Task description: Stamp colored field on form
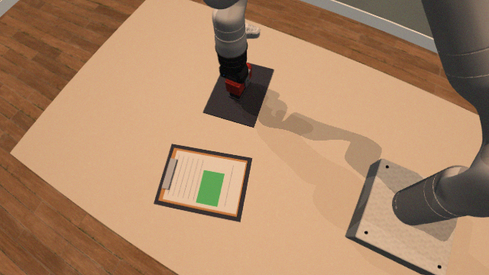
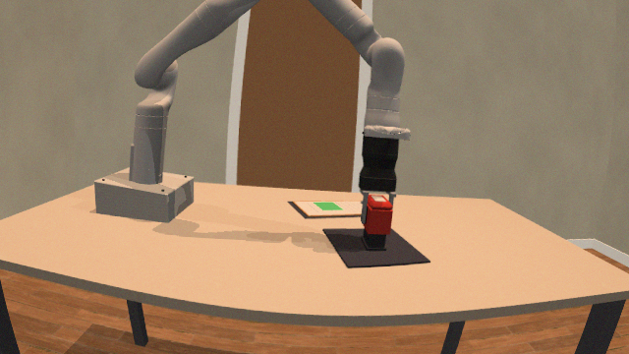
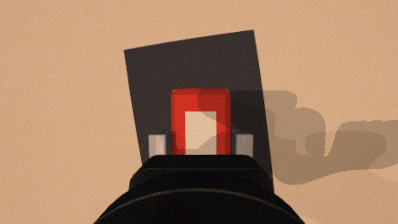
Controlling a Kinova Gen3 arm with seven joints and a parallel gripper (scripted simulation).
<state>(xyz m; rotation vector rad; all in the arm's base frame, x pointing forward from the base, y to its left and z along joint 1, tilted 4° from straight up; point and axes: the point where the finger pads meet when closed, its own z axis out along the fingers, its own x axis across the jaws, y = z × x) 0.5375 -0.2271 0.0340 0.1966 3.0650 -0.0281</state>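
Now: the red stamp 20 mm below my hand. From my hand the other things lie so: clipboard (10 mm ahead, 320 mm to the left, 60 mm below).
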